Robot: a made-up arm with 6 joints. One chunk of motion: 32 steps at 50 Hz.
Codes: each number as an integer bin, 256 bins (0 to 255) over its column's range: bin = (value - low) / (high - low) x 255, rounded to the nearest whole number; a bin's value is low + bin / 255 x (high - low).
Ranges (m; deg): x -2.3..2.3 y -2.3..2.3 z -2.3..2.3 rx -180..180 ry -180..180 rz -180..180
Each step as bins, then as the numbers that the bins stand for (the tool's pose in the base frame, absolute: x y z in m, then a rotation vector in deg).
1 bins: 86 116 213 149 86 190
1 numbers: -0.7486 -0.2075 1.5424 30.35 -58.59 88.24
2 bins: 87 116 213 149 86 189
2 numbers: -0.7306 -0.2075 1.5424 30.35 -58.59 86.82
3 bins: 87 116 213 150 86 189
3 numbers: -0.7306 -0.2075 1.5424 31.76 -58.59 86.82
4 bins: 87 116 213 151 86 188
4 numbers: -0.7306 -0.2075 1.5424 33.18 -58.59 85.41
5 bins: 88 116 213 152 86 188
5 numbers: -0.7125 -0.2075 1.5424 34.59 -58.59 85.41
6 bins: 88 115 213 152 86 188
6 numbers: -0.7125 -0.2255 1.5424 34.59 -58.59 85.41
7 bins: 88 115 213 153 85 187
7 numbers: -0.7125 -0.2255 1.5424 36.00 -60.00 84.00
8 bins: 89 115 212 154 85 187
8 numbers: -0.6945 -0.2255 1.5243 37.41 -60.00 84.00
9 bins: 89 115 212 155 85 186
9 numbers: -0.6945 -0.2255 1.5243 38.82 -60.00 82.59
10 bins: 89 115 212 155 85 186
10 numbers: -0.6945 -0.2255 1.5243 38.82 -60.00 82.59
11 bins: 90 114 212 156 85 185
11 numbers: -0.6765 -0.2435 1.5243 40.24 -60.00 81.18
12 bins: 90 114 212 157 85 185
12 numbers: -0.6765 -0.2435 1.5243 41.65 -60.00 81.18
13 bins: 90 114 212 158 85 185
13 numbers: -0.6765 -0.2435 1.5243 43.06 -60.00 81.18
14 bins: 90 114 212 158 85 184
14 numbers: -0.6765 -0.2435 1.5243 43.06 -60.00 79.76
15 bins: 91 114 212 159 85 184
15 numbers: -0.6584 -0.2435 1.5243 44.47 -60.00 79.76
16 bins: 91 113 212 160 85 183
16 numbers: -0.6584 -0.2616 1.5243 45.88 -60.00 78.35
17 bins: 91 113 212 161 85 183
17 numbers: -0.6584 -0.2616 1.5243 47.29 -60.00 78.35
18 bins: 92 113 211 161 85 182
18 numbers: -0.6404 -0.2616 1.5063 47.29 -60.00 76.94
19 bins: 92 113 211 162 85 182
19 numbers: -0.6404 -0.2616 1.5063 48.71 -60.00 76.94
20 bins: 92 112 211 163 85 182
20 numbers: -0.6404 -0.2796 1.5063 50.12 -60.00 76.94
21 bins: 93 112 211 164 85 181
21 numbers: -0.6224 -0.2796 1.5063 51.53 -60.00 75.53
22 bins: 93 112 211 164 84 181
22 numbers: -0.6224 -0.2796 1.5063 51.53 -61.41 75.53
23 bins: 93 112 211 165 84 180
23 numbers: -0.6224 -0.2796 1.5063 52.94 -61.41 74.12
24 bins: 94 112 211 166 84 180
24 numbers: -0.6043 -0.2796 1.5063 54.35 -61.41 74.12
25 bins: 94 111 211 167 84 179
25 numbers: -0.6043 -0.2976 1.5063 55.76 -61.41 72.71
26 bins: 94 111 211 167 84 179
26 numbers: -0.6043 -0.2976 1.5063 55.76 -61.41 72.71
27 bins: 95 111 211 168 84 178
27 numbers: -0.5863 -0.2976 1.5063 57.18 -61.41 71.29
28 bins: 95 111 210 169 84 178
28 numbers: -0.5863 -0.2976 1.4882 58.59 -61.41 71.29
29 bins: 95 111 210 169 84 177
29 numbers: -0.5863 -0.2976 1.4882 58.59 -61.41 69.88
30 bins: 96 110 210 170 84 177
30 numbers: -0.5682 -0.3157 1.4882 60.00 -61.41 69.88
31 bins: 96 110 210 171 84 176
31 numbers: -0.5682 -0.3157 1.4882 61.41 -61.41 68.47
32 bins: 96 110 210 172 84 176
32 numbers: -0.5682 -0.3157 1.4882 62.82 -61.41 68.47
